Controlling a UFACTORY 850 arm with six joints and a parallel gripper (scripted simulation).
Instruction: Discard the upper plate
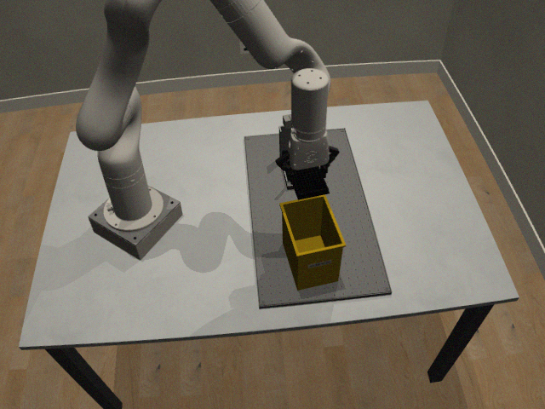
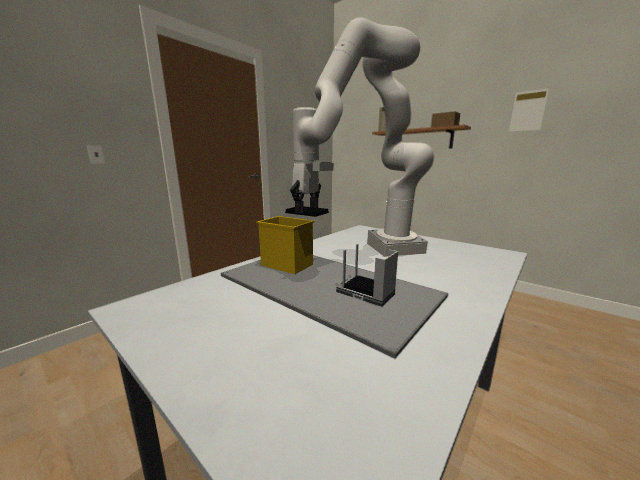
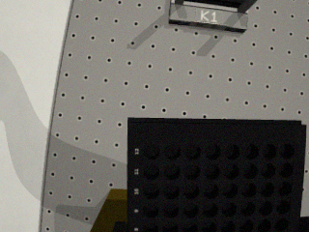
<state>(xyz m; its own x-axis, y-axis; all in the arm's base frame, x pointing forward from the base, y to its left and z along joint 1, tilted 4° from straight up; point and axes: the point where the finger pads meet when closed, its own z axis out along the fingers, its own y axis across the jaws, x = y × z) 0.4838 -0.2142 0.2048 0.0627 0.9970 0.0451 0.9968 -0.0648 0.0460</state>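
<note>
The yellow plastics bin W1 lies 30 mm behind my hand, 110 mm to the right of it and 160 mm below it. Round my hand: black 96-well plate 10 mm below.
</note>
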